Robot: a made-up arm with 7 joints. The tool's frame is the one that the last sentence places.
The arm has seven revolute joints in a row. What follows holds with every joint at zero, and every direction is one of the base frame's.
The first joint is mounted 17 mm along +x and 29 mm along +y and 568 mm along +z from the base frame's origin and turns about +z.
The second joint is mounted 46 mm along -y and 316 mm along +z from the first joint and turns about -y.
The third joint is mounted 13 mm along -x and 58 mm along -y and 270 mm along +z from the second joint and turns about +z.
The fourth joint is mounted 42 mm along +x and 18 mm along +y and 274 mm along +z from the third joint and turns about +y.
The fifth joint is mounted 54 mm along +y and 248 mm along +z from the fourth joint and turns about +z.
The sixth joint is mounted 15 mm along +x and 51 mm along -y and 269 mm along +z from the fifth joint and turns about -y.
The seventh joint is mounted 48 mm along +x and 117 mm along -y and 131 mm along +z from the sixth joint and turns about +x.
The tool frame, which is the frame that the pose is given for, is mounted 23 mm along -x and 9 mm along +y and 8 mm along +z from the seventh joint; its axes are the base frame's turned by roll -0.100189, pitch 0.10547 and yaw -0.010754 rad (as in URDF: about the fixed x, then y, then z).
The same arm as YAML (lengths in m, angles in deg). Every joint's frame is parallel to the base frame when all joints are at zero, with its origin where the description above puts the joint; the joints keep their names.
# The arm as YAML. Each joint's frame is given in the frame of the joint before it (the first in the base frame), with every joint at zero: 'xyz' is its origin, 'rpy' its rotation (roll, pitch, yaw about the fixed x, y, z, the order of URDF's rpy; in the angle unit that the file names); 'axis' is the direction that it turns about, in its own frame. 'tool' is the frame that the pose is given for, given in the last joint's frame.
units:
  length: m
  angle: deg
joints:
  - name: joint 1
    type: revolute
    origin:
      xyz: [0.017, 0.029, 0.568]
      rpy: [0.0, 0.0, 0.0]
    axis: [0.0, 0.0, 1.0]
  - name: joint 2
    type: revolute
    origin:
      xyz: [0.0, -0.046, 0.316]
      rpy: [0.0, 0.0, 0.0]
    axis: [0.0, -1.0, 0.0]
  - name: joint 3
    type: revolute
    origin:
      xyz: [-0.013, -0.058, 0.27]
      rpy: [0.0, 0.0, 0.0]
    axis: [0.0, 0.0, 1.0]
  - name: joint 4
    type: revolute
    origin:
      xyz: [0.042, 0.018, 0.274]
      rpy: [0.0, 0.0, 0.0]
    axis: [0.0, 1.0, 0.0]
  - name: joint 5
    type: revolute
    origin:
      xyz: [0.0, 0.054, 0.248]
      rpy: [0.0, 0.0, 0.0]
    axis: [0.0, 0.0, 1.0]
  - name: joint 6
    type: revolute
    origin:
      xyz: [0.015, -0.051, 0.269]
      rpy: [0.0, 0.0, 0.0]
    axis: [0.0, -1.0, 0.0]
  - name: joint 7
    type: revolute
    origin:
      xyz: [0.048, -0.117, 0.131]
      rpy: [0.0, 0.0, 0.0]
    axis: [1.0, 0.0, 0.0]
tool:
  origin:
    xyz: [-0.023, 0.009, 0.008]
    rpy: [-5.74, 6.04, -0.62]

